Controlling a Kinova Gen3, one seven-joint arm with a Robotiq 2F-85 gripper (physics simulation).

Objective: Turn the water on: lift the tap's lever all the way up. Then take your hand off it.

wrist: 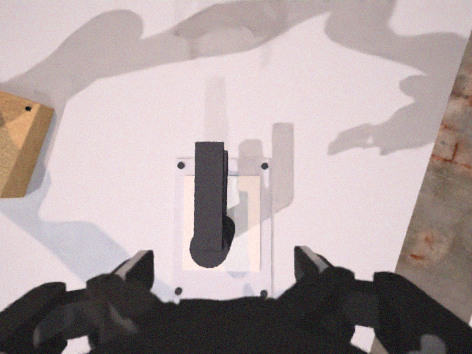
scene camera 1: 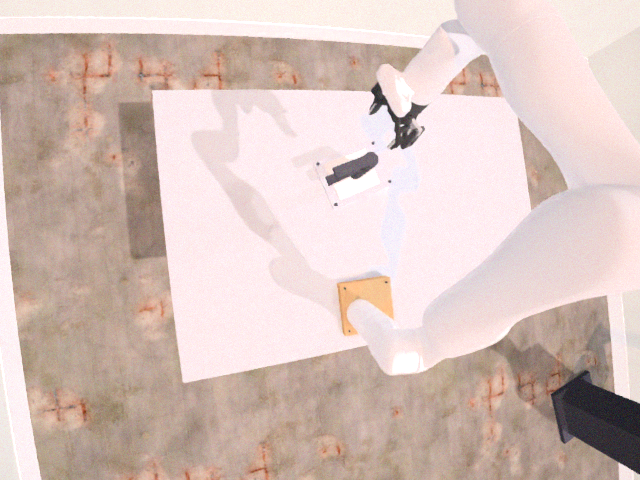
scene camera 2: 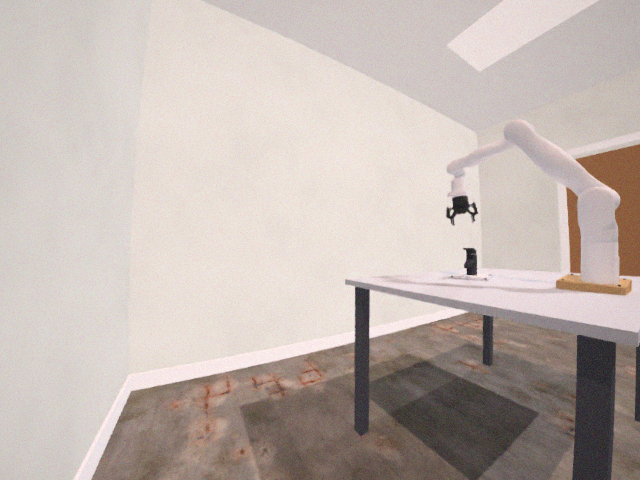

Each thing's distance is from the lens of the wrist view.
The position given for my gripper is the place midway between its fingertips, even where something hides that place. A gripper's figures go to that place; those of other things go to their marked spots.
my gripper (wrist: 224, 263): 16 cm
pale base plate (wrist: 208, 284): 46 cm
